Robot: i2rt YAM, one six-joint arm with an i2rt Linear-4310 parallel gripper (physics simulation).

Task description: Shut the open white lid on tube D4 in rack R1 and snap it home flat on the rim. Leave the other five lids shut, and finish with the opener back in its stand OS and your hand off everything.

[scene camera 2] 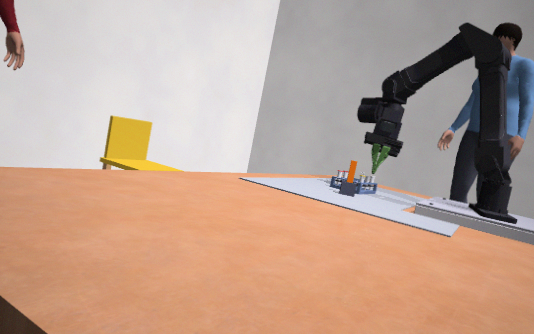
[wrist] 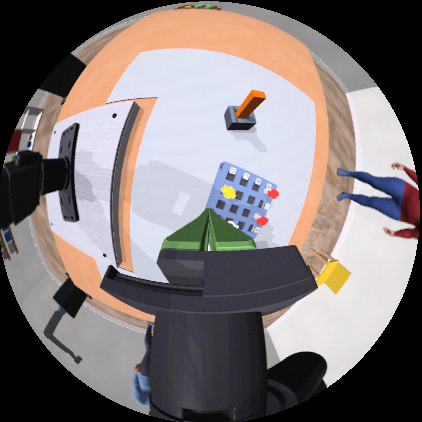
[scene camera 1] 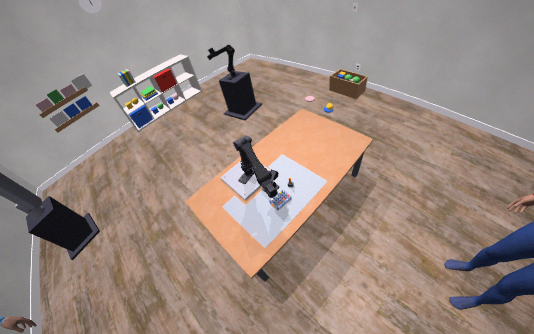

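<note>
The blue rack R1 stands on the pale mat. In the wrist view a yellow lid and two red lids, one at the corner and one lower, show on it. Part of a white lid shows beside the fingers; whether it is open or flat I cannot tell. My gripper is shut and empty, its green fingertips low over the rack's near left part, which they partly hide. The orange opener stands upright in its dark stand OS.
The pale mat lies on the orange table. The arm's base plate is beside the mat. The opener's stand is close to the rack's far side in the wrist view.
</note>
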